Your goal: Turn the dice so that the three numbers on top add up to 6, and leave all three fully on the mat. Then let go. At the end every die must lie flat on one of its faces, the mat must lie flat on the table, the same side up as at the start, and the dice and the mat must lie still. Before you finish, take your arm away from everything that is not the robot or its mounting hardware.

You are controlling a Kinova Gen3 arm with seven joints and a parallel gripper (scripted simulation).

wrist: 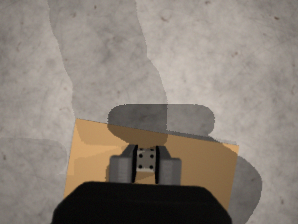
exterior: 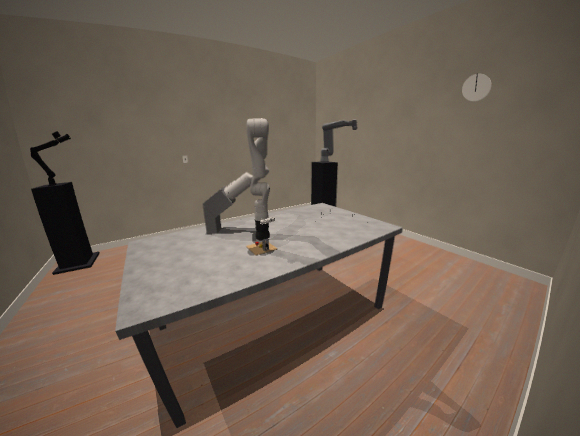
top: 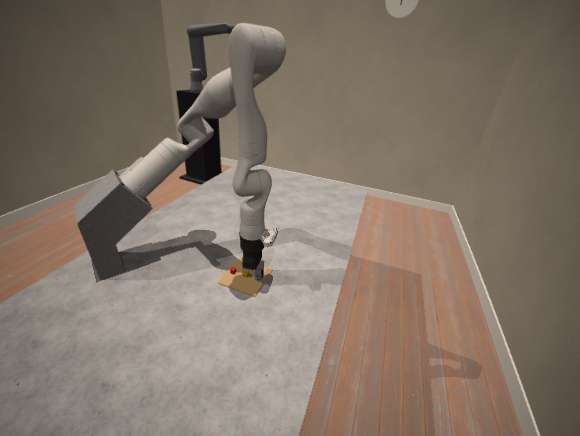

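Now: the white die 10 mm below my hand. Round my hand: tan mat 50 mm behind, 20 mm below, 10 mm to the right; red die 90 mm behind, 20 mm to the right, 10 mm below; yellow die 50 mm behind, 10 mm to the right, 10 mm below.
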